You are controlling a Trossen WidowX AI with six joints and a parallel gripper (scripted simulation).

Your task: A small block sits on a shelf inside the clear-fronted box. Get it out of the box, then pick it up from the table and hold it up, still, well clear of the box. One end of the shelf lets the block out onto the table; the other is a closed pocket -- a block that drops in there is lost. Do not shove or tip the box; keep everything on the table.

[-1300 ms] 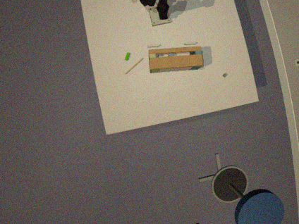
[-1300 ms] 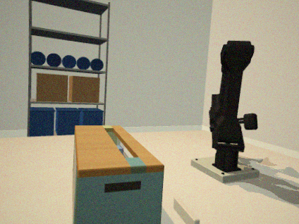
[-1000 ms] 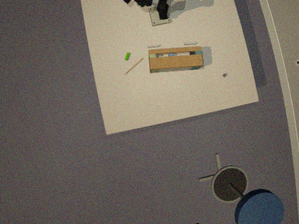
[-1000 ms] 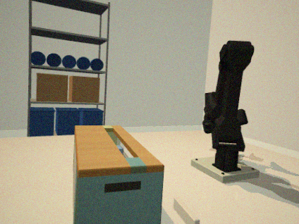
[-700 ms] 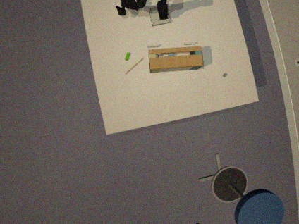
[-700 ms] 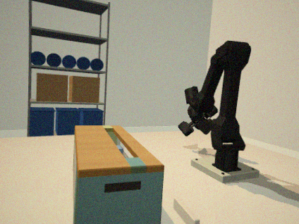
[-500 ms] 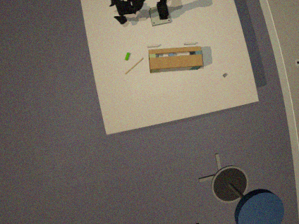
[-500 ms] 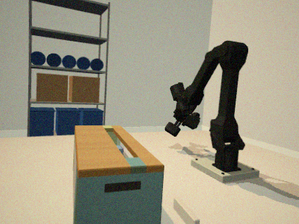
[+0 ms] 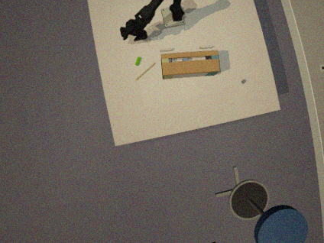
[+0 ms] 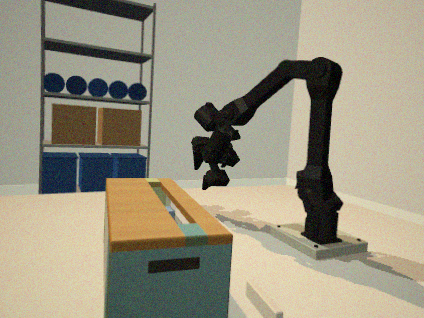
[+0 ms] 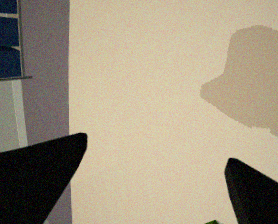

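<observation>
My gripper tip is now 36 cm to the right of the bluish block and 22 cm short of it. The rest, counted from my gripper tip: thin wooden stick: 22 cm ahead, 8 cm below, 7 cm to the left; then box: 39 cm to the left, 21 cm ahead, 3 cm below; then small grey object: 78 cm to the left, 42 cm ahead, 8 cm below.
</observation>
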